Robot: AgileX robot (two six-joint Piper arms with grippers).
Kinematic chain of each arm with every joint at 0, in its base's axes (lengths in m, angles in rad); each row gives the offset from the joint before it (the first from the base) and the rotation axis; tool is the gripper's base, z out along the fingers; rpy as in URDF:
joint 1: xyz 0 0 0.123 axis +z
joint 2: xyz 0 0 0 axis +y
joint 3: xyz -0.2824 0 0.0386 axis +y
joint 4: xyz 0.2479 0 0.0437 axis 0.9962 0 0.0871
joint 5: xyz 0 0 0 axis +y
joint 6: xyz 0.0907 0 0.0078 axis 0.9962 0 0.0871
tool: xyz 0 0 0 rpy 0 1.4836 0
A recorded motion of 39 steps. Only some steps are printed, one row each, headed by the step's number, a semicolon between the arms.
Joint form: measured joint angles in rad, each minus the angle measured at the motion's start. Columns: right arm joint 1, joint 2, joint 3, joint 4, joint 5, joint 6; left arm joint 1, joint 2, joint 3, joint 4, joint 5, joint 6.
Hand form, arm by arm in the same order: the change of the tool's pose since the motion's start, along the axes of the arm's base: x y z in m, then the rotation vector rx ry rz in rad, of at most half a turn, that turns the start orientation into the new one. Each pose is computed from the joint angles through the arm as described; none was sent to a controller.
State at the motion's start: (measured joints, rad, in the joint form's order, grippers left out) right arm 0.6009 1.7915 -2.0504 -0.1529 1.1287 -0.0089; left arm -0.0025 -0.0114 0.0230 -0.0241 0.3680 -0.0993
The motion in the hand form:
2: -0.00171 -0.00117 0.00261 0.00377 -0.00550 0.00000; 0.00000 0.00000 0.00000 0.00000 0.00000 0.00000
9: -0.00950 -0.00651 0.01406 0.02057 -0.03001 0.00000; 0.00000 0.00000 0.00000 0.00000 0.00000 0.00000
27: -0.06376 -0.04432 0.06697 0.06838 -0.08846 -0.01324; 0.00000 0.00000 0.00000 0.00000 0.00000 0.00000
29: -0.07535 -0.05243 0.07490 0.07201 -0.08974 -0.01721; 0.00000 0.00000 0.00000 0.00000 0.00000 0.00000
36: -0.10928 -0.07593 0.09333 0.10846 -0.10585 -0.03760; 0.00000 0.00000 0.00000 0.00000 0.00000 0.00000
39: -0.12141 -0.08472 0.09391 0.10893 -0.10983 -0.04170; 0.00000 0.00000 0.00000 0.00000 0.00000 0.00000
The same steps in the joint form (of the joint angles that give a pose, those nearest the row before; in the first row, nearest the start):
2: 0.0000 -0.0067 0.0000 0.0000 0.0000 0.0000; 0.0000 0.0000 0.0000 0.0000 0.0000 0.0000
9: 0.0000 -0.0364 0.0000 0.0000 0.0000 0.0000; 0.0000 0.0000 0.0000 0.0000 0.0000 0.0000
27: 0.0000 -0.2088 0.0018 0.0000 0.0965 0.0000; 0.0000 0.0000 0.0000 0.0000 0.0000 0.0000
29: 0.0000 -0.2415 0.0018 0.0000 0.1265 0.0000; 0.0000 0.0000 0.0000 0.0000 0.0000 0.0000
36: 0.0000 -0.3487 0.0334 -0.0001 0.1719 0.0227; 0.0000 0.0000 0.0000 0.0000 0.0000 0.0000
39: 0.0000 -0.3998 0.0815 -0.0047 0.1719 0.0252; 0.0000 0.0000 0.0000 0.0000 0.0000 0.0000

